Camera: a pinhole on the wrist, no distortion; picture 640 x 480 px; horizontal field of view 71.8 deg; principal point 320.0 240.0 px. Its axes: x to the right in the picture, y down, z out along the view. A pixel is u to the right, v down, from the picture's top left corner.
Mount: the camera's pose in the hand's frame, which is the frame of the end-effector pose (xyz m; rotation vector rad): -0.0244 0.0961 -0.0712 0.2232 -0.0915 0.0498
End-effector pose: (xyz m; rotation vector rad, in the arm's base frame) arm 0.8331 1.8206 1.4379 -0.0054 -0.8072 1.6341
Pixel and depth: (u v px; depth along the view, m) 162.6 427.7 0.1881
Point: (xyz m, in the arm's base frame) 0.6960 1.6624 1.4183
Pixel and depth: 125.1 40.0 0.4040
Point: 0.9303 1.4954 1.6308
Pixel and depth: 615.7 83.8 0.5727
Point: 0.7323 1.8643 2.0412
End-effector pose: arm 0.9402 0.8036 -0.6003 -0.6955 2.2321 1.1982
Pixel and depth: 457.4 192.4 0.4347
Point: 0.9787 1.0714 -0.8439
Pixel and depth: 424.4 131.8 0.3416
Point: 1.0025 0.9831 -0.7758
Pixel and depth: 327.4 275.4 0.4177
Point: 1.0236 1.1243 -0.7085
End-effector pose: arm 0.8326 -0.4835 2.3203 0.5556 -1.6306 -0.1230
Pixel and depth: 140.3 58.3 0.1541
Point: 0.7806 -0.4592 2.2235
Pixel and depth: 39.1 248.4 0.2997
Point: 0.6391 -0.4073 2.0836
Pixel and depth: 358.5 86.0 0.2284
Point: 0.7126 -0.5354 2.2701
